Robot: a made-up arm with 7 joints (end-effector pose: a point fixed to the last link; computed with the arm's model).
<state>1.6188 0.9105 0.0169 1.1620 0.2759 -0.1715 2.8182</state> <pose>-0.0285 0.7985 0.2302 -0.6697 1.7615 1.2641</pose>
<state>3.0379 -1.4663 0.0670 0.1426 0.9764 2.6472 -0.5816</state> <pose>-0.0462 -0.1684 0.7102 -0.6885 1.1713 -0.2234</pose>
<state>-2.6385 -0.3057 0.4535 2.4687 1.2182 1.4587 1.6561</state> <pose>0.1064 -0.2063 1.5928 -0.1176 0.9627 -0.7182</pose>
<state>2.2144 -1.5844 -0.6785 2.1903 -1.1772 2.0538 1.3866</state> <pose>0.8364 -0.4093 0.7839 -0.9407 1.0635 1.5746</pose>
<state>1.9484 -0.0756 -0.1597 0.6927 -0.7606 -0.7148 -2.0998</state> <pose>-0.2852 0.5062 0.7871 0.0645 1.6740 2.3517</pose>
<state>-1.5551 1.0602 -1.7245 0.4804 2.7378 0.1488 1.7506</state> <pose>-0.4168 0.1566 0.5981 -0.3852 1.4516 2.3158</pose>
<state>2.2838 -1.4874 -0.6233 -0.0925 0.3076 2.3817 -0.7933</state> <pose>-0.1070 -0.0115 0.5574 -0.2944 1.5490 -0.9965</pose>
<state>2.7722 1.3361 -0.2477 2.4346 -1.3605 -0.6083 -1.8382</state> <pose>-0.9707 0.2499 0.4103 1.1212 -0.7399 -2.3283</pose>
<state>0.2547 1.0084 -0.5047 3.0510 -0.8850 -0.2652 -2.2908</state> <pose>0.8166 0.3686 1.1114 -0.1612 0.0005 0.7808</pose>
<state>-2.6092 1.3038 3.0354 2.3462 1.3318 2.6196 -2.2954</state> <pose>-0.7367 -0.2822 1.0450 0.1334 1.5249 1.3164</pose>
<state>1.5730 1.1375 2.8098 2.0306 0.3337 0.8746 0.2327</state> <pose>-0.2341 0.5416 1.4606 -1.2181 1.5890 -2.1169</pose>
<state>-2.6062 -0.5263 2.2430 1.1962 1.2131 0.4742 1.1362</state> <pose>0.7580 -0.2955 0.6344 -0.1250 1.5394 0.3236</pose>
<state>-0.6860 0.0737 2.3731 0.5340 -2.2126 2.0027 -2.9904</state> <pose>0.1045 0.4939 0.6369 -1.4741 -0.1083 -0.4321</pose>
